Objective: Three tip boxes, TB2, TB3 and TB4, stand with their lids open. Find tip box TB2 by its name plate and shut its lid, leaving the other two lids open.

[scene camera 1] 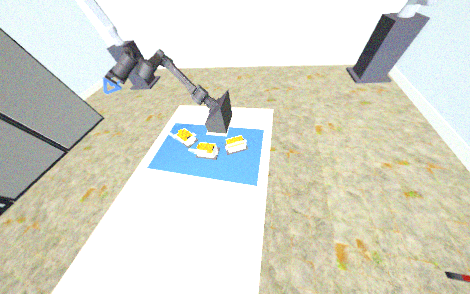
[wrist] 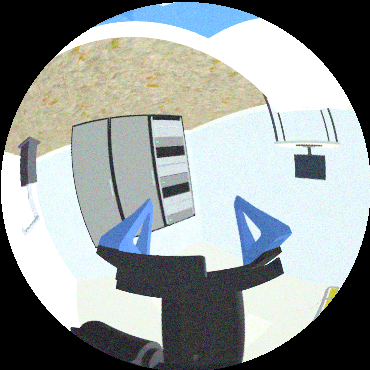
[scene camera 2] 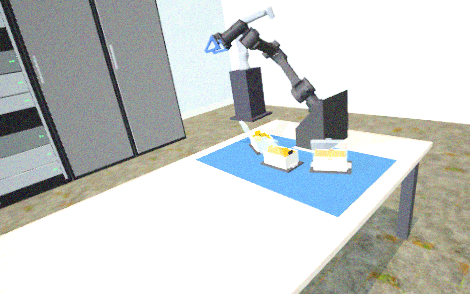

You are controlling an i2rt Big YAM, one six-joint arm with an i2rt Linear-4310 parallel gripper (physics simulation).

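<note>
Three white tip boxes with yellow tips stand with their lids open: a left one, a middle one and a right one. Their name plates are not readable in these frames, so which box is TB2 cannot be told. The right box's clear lid stands raised behind it in the second scene view. My gripper has its blue fingers wide open and empty, high in the air and well to the left of the boxes.
The boxes stand on a blue mat on the white table. The arm's dark base block stands behind them. Grey cabinets are at the left. Dark pedestals stand beyond the table.
</note>
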